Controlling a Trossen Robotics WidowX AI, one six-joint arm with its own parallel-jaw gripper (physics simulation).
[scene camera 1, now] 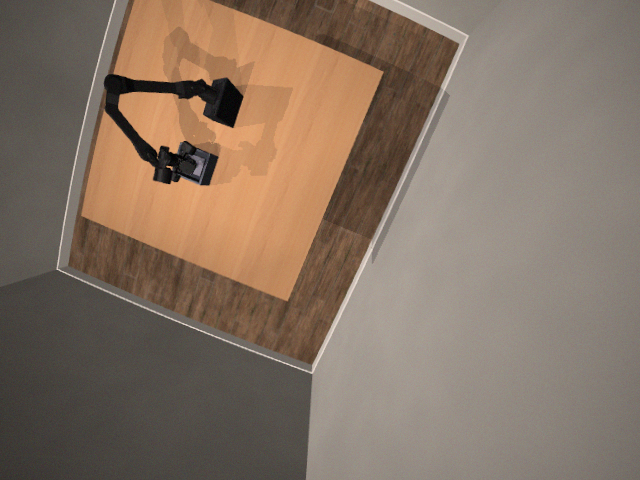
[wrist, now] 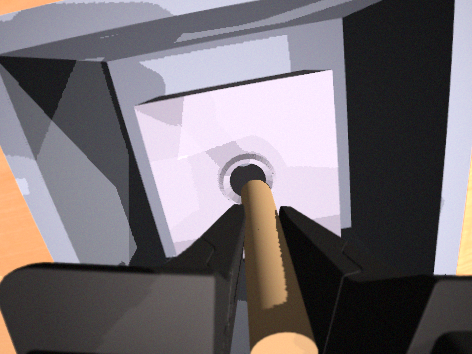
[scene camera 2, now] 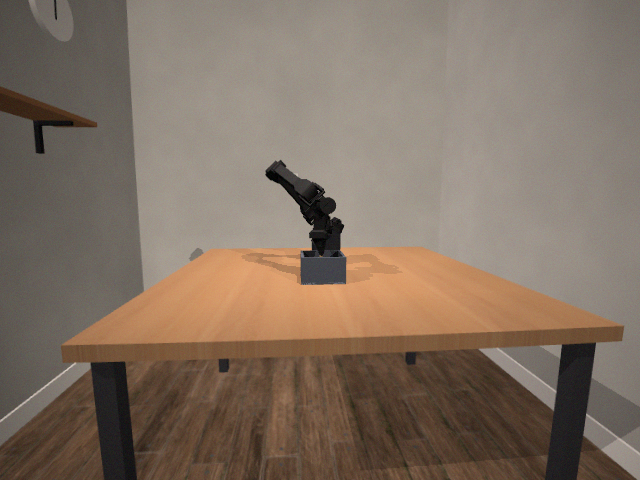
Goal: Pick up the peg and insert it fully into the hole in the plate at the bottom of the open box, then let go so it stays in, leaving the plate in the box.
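Frame: origin at the arm's base, x ahead, y right, z down, level; millimetres.
Where they show: gripper, fingertip midpoint: (wrist: 260, 216) (scene camera 2: 321, 255); arm's base, link origin: (scene camera 1: 214, 96).
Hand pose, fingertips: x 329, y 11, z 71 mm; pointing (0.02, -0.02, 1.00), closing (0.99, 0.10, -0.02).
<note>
Each offset is from my fingertips to the top centre of the thing. "spot": to the spot under its first point. Level surfaces: height alone.
The tan round peg {spot: dx -2, dy -5, dz -34 mm} (wrist: 265, 260) is held lengthwise between the two black fingers of my gripper (wrist: 260, 216). The gripper also shows over the box in scene camera 2 (scene camera 2: 321, 252). The peg's far end overlaps the lower right edge of the dark hole (wrist: 244, 176); whether it is above the hole or at its mouth, I cannot tell. The pale square plate {dx -3, dy -1, dz +32 mm} (wrist: 300, 120) lies on the floor of the open blue-grey box {dx -3, dy -1, dz -5 mm} (scene camera 1: 209, 170) (scene camera 2: 323, 270) (wrist: 400, 125), with a bevelled ring round its hole. The fingers hide the plate's near edge in the wrist view.
The box walls stand around the fingers and plate. The box stands on the wooden table {dz +93 mm} (scene camera 1: 248, 217) (scene camera 2: 403, 304). The arm's black base block (scene camera 1: 224, 103) is beside the box in scene camera 1. A wall shelf (scene camera 2: 41, 111) is at the left.
</note>
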